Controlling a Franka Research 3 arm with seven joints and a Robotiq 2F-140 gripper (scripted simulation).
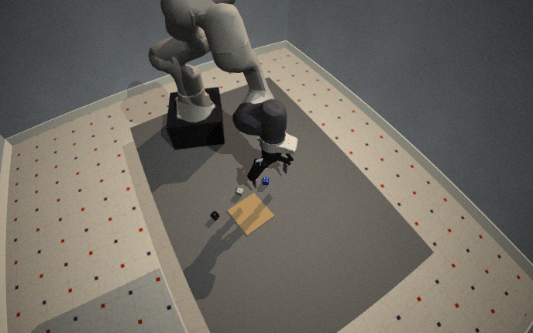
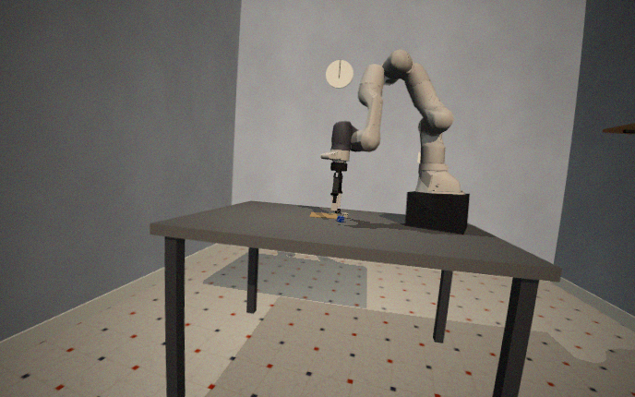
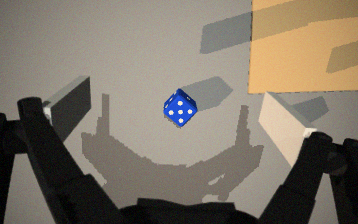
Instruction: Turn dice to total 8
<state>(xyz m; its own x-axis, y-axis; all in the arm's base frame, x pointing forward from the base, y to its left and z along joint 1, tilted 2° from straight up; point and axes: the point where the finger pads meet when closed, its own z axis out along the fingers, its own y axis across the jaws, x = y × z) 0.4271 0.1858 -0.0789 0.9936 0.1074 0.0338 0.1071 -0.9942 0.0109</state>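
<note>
The white die is 20 mm behind my hand, 130 mm to the right of it and 60 mm below it. Also, from my hand: blue die (30 mm behind, 10 mm to the right, 60 mm below); black die (40 mm ahead, 270 mm to the right, 60 mm below); tan mat (90 mm ahead, 130 mm to the right, 70 mm below).
</note>
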